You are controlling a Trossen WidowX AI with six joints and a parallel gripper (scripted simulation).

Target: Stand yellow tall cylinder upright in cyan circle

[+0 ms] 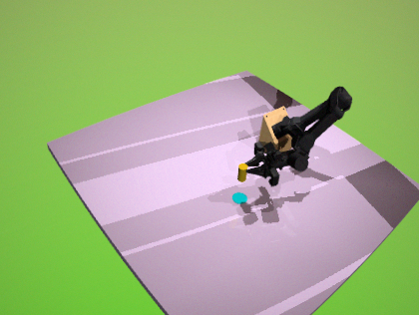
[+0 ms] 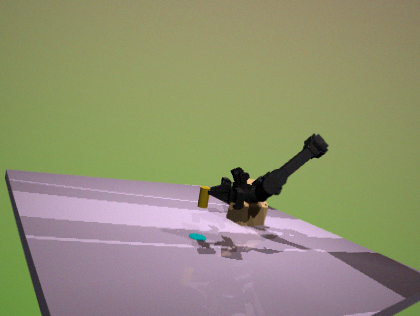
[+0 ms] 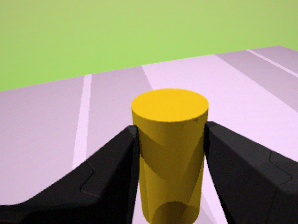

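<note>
Right now my gripper tip is 160 mm above the cyan circle. The rest, counted from my gripper tip: yellow tall cylinder: 20 mm below.
</note>
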